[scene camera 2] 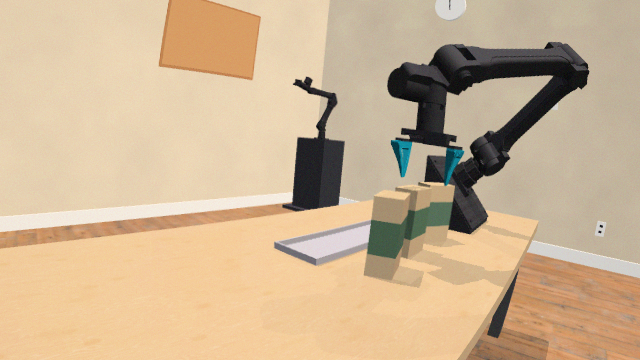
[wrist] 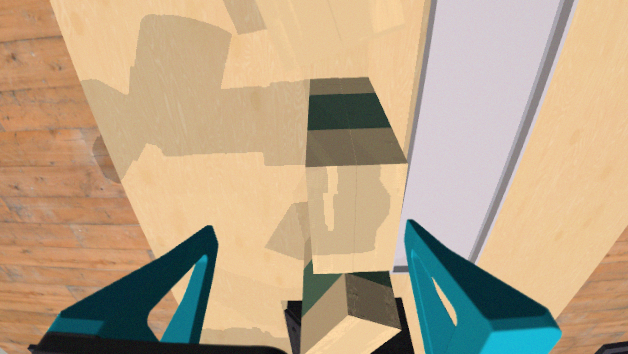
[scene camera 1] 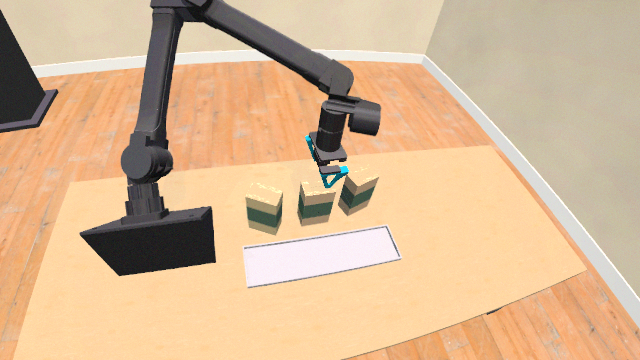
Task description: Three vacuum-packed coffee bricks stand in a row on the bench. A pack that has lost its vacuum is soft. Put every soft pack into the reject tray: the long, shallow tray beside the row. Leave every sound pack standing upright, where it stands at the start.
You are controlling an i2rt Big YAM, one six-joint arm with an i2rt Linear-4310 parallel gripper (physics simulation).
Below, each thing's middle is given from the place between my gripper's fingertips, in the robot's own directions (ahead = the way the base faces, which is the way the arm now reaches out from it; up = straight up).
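I see that the reject tray [scene camera 1: 277, 262] is 17 cm below my hand, 2 cm behind it and 15 cm to the right of it.
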